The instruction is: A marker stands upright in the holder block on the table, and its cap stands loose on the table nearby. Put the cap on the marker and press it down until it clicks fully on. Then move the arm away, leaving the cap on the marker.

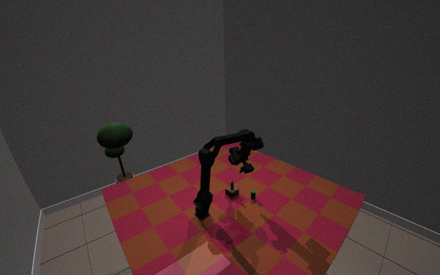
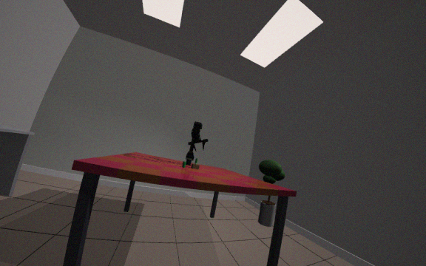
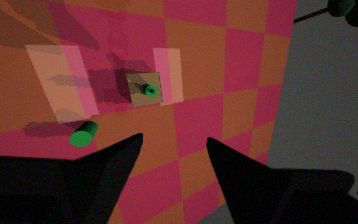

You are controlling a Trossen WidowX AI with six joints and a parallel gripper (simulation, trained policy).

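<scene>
Right now the green cap is 150 mm below my gripper tip, 120 mm to the right of it and 20 mm ahead of it. Round my gripper tip: tan holder block: 150 mm below, 40 mm behind.
</scene>
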